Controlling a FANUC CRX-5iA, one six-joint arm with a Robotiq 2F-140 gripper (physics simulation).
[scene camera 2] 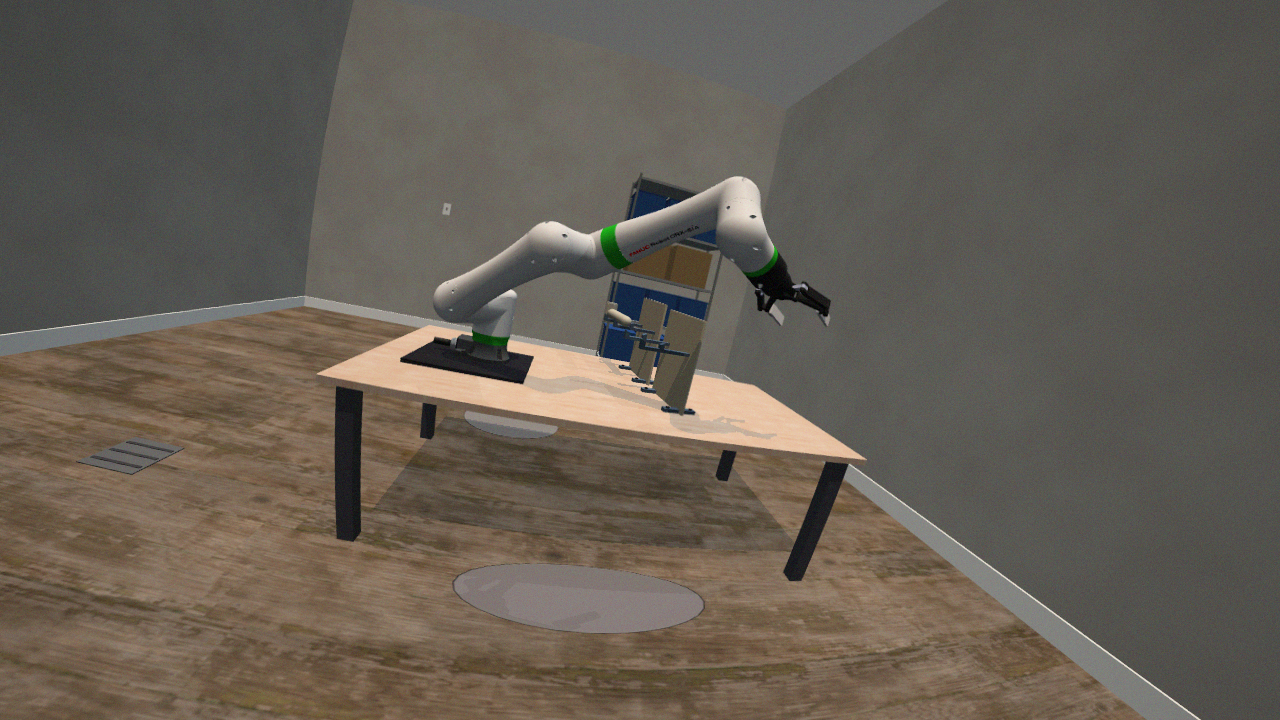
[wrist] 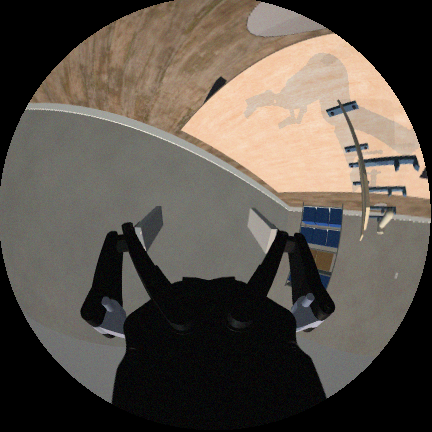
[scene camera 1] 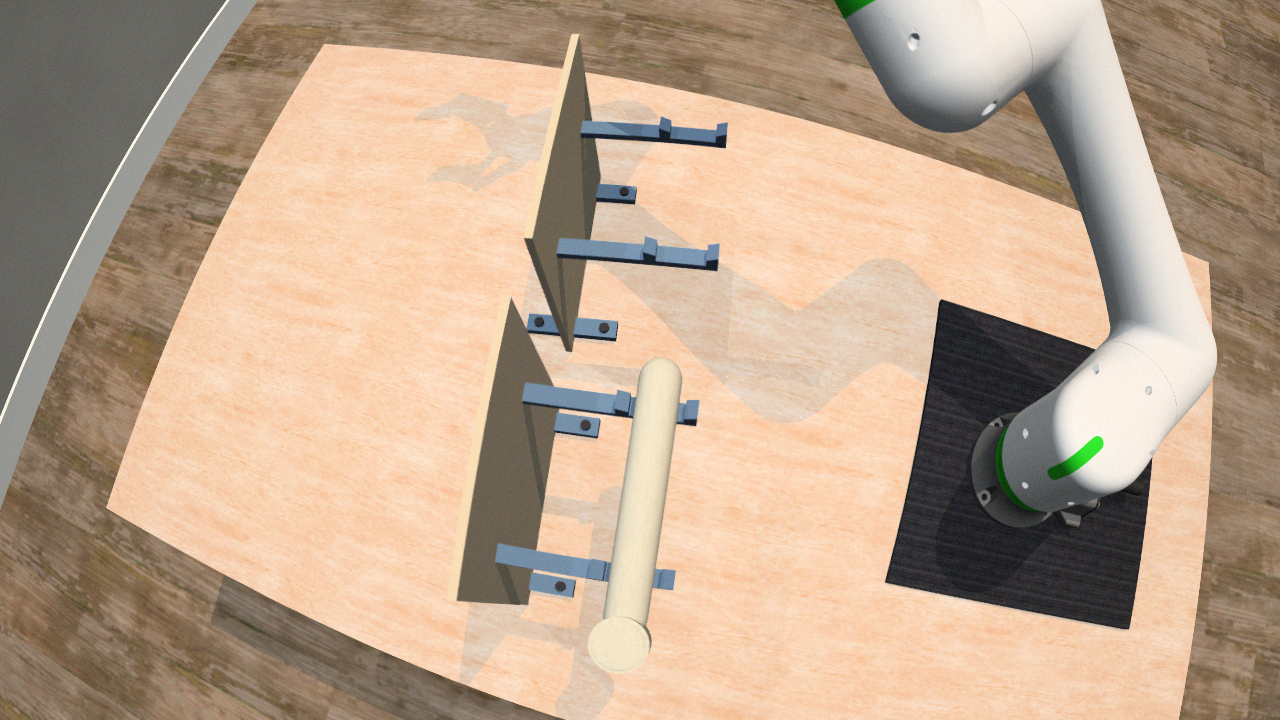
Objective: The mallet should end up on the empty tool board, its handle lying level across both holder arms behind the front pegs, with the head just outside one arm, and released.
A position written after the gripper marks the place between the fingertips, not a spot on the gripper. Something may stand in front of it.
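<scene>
The gripper (scene camera 2: 804, 321) is open and it's holding nothing; you can see it in the wrist view too (wrist: 205, 216). There's also a mallet (scene camera 1: 619, 644), then a tool board (scene camera 1: 557, 235), plus a tool board (scene camera 1: 495, 553).
</scene>
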